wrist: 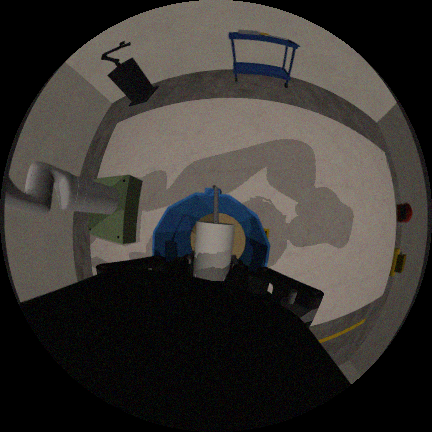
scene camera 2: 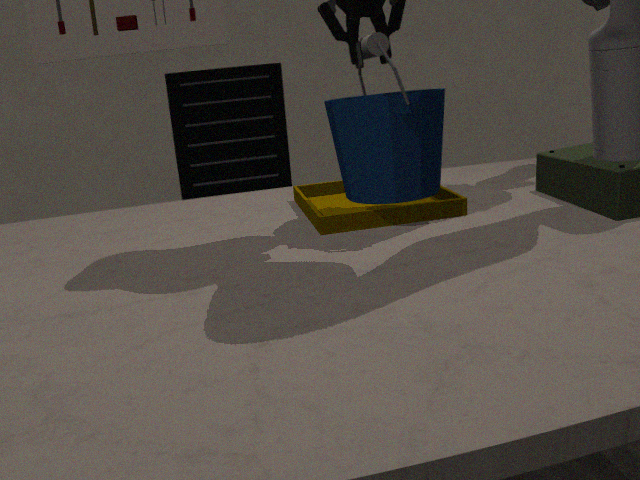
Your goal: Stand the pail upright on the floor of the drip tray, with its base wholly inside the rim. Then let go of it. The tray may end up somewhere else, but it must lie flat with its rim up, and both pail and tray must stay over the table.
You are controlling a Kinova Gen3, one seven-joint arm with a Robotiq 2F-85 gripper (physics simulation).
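Seen in the pictures: gripper, fingertip midpoint: [wrist: 213,261] [scene camera 2: 372,65]; arm's base, link origin: [wrist: 109,200] [scene camera 2: 622,155].
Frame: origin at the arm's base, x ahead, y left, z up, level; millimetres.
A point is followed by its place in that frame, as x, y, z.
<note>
The blue pail [scene camera 2: 390,149] {394, 69, 46} [wrist: 167,220] {308, 13, 105} hangs nearly upright over the yellow drip tray [scene camera 2: 351,222] {454, 43, -65}, right of the tray's middle in the scene view. Its base shows just above the near rim; whether it touches the tray floor I cannot tell. The tray lies flat, rim up, on the table; in the wrist view a small yellow bit of the tray [wrist: 266,232] {499, 40, -51} shows beside the pail, which hides the rest. My gripper [scene camera 2: 371,51] {404, -9, 162} [wrist: 213,261] {404, -9, 162} is shut on the white grip of the pail's handle [scene camera 2: 375,43] {403, 35, 194} [wrist: 214,239] {404, 22, 209}, above the pail.
The green block [scene camera 2: 573,178] {80, -8, -35} [wrist: 131,210] {81, -11, -45} under the grey arm base [scene camera 2: 615,103] {36, 35, 88} [wrist: 90,195] {55, 6, 118} stands on the table [scene camera 2: 413,372] {436, 460, -79} [wrist: 230,120] {312, 390, -79}, right of the tray in the scene view. The table's near edge [scene camera 2: 516,449] {381, 560, -87} runs along the bottom right there.
</note>
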